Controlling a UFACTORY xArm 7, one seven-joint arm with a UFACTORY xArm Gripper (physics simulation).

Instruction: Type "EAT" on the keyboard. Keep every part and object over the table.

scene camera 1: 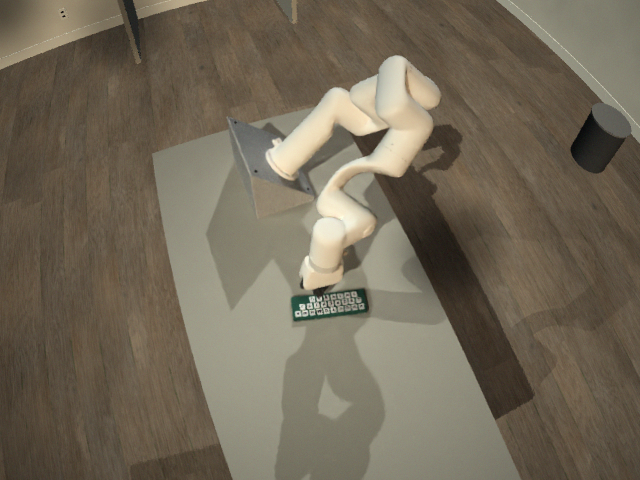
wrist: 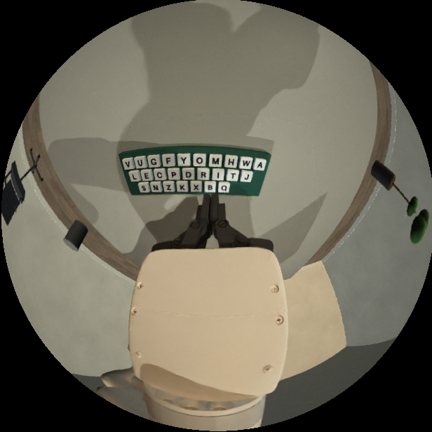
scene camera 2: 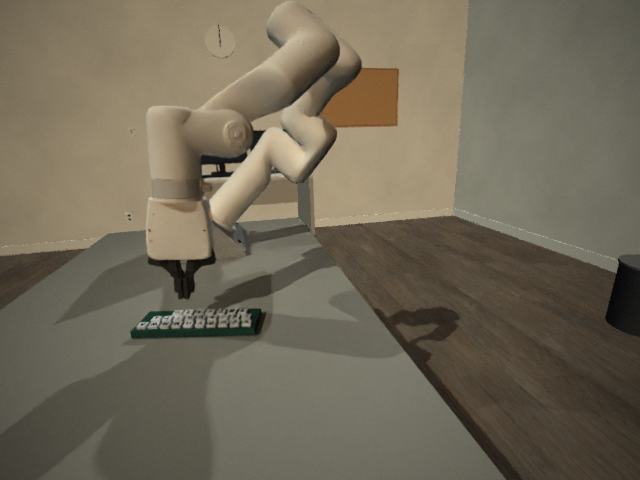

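Pixels of known places: gripper, fingertip midpoint: (scene camera 1: 318, 292) (scene camera 2: 185, 295); arm's base, link origin: (scene camera 1: 281, 165) (scene camera 2: 216, 217).
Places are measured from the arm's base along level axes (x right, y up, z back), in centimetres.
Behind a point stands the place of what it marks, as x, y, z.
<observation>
A green keyboard (scene camera 1: 329, 305) {6.8, -7.5, -44.5} (scene camera 2: 196, 332) {7.1, -8.2, -47.5} (wrist: 195, 175) with white letter keys lies flat on the table (scene camera 1: 413, 372) {-4.2, -9.1, -72.2} (scene camera 2: 361, 403) {-10.9, -9.1, -69.9} (wrist: 345, 125). In the wrist view, the E key (wrist: 146, 175) is second from left in the middle row, the A key (wrist: 259, 164) is at the right end of the far row, and the T key (wrist: 233, 176) is in the middle row, right of I. My gripper (scene camera 1: 320, 292) {8.4, -4.5, -41.0} (scene camera 2: 184, 296) {8.4, -4.5, -41.0} (wrist: 212, 202) is shut and empty, fingers pointing down above the keyboard's base-side edge. In the wrist view its tips appear just below the B key.
The arm's angled grey base (scene camera 1: 281, 198) {4.5, -2.8, -9.7} (scene camera 2: 227, 249) {-1.4, -6.7, -10.2} stands at the back of the table. A dark cylinder (scene camera 1: 597, 139) (scene camera 2: 628, 297) (wrist: 76, 235) stands on the floor beyond the table's side. The arm's shadow falls across the table around the keyboard.
</observation>
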